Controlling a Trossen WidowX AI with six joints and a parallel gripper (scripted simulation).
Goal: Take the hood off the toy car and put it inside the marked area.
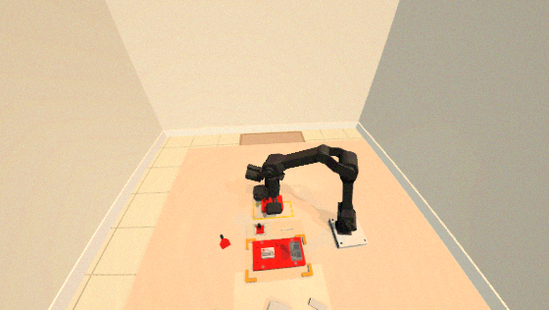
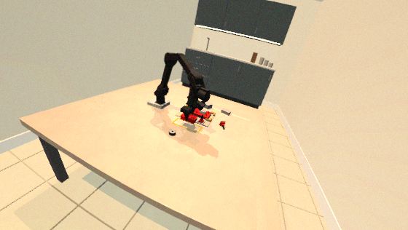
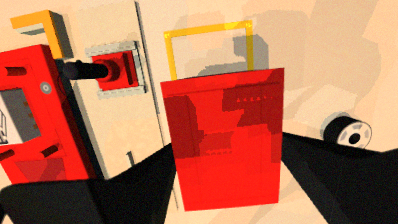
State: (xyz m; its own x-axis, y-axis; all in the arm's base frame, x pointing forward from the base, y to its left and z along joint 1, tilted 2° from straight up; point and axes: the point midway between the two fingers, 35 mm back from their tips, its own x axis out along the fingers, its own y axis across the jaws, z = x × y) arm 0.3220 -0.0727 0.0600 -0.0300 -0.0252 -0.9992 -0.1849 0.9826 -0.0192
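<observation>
Right now the wheel is 10 mm behind my gripper tip, 150 mm to the right of it and 50 mm below it. Round my gripper tip: hood 10 mm above.
</observation>
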